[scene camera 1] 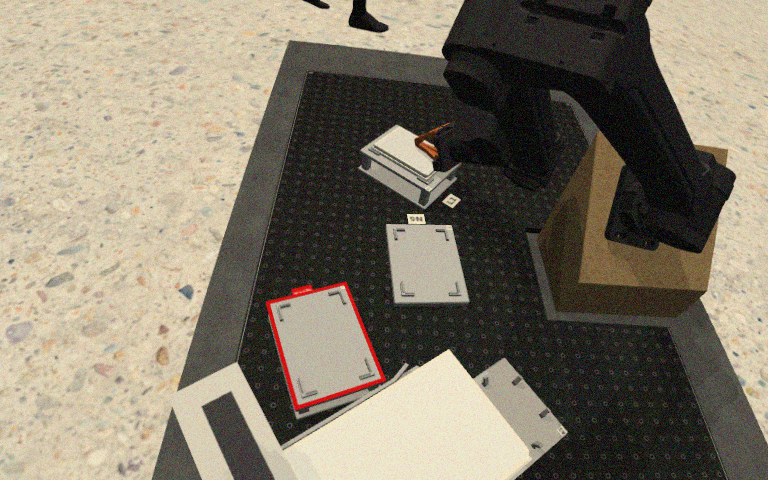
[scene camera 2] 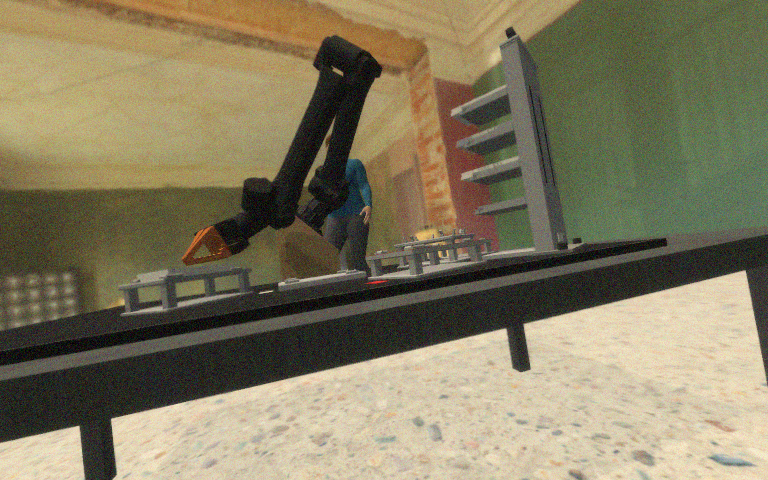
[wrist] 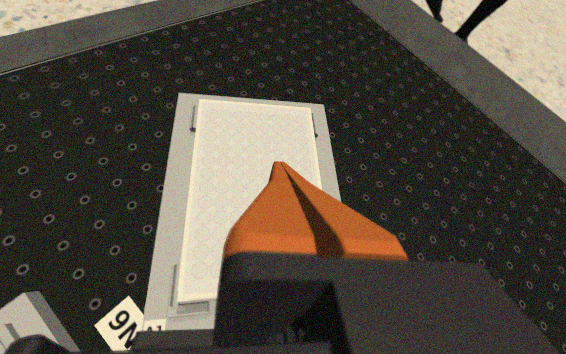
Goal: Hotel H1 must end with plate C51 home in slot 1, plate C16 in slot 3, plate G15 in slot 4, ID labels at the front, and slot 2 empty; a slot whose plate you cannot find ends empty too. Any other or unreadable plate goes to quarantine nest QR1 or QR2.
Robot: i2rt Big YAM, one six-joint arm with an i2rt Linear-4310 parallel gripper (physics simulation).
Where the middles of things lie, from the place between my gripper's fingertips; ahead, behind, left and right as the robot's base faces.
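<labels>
With the N6 tag point(wrist: 123, 322) as my reference, my gripper is 130 mm to the right of it, 20 mm past it and 80 mm above it. The N6 nest point(scene camera 1: 425, 269) is 220 mm to the left of my hand, 40 mm behind it and 70 mm below it. As for the red-bordered nest point(scene camera 1: 323, 342), I find it 420 mm to the left of my hand, 100 mm ahead of it and 40 mm below it.
</labels>
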